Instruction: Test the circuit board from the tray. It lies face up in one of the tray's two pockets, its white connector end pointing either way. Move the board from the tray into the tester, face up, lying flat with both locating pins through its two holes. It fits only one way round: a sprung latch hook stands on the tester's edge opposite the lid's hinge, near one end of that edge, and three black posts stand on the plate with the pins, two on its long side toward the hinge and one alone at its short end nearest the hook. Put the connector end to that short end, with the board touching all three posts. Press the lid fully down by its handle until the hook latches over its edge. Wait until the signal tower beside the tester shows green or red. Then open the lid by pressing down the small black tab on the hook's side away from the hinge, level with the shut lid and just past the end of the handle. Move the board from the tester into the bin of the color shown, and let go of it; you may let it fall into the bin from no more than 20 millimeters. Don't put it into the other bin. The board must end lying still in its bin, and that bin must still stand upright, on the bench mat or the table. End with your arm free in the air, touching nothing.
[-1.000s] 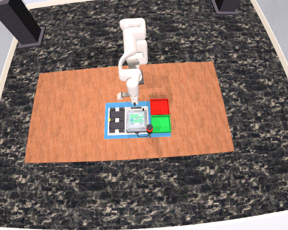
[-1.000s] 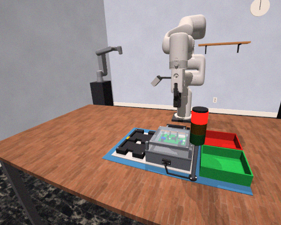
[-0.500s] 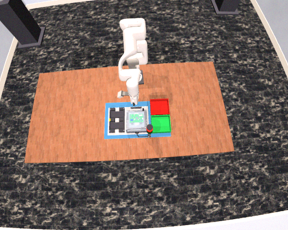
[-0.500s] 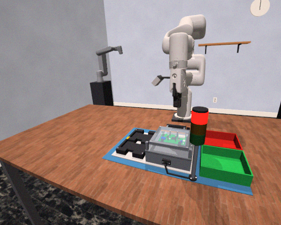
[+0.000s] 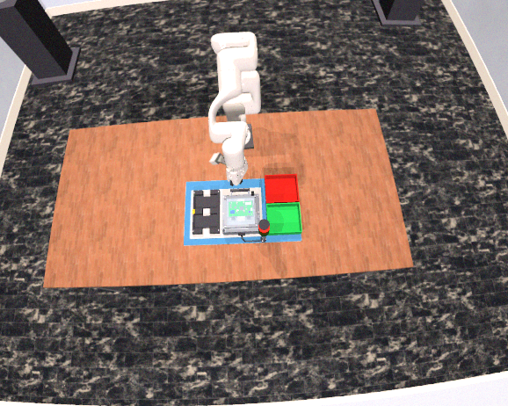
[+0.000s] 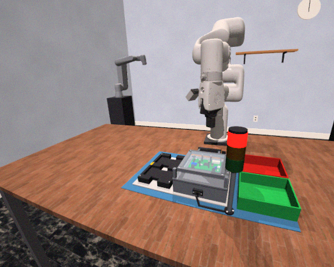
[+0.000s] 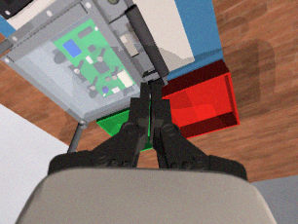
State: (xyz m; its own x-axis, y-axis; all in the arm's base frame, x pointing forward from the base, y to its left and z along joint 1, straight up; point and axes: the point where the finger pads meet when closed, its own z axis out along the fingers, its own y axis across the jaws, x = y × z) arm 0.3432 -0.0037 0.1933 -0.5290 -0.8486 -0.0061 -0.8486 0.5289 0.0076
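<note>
Right now my hand is 120 mm above the small black tab, 60 mm to the right of it and 20 mm short of it. The rest, counted from my hand: clear lid: 120 mm below, 90 mm ahead; then green circuit board: 140 mm below, 80 mm ahead; then tester plate: 140 mm below, 90 mm ahead.
</note>
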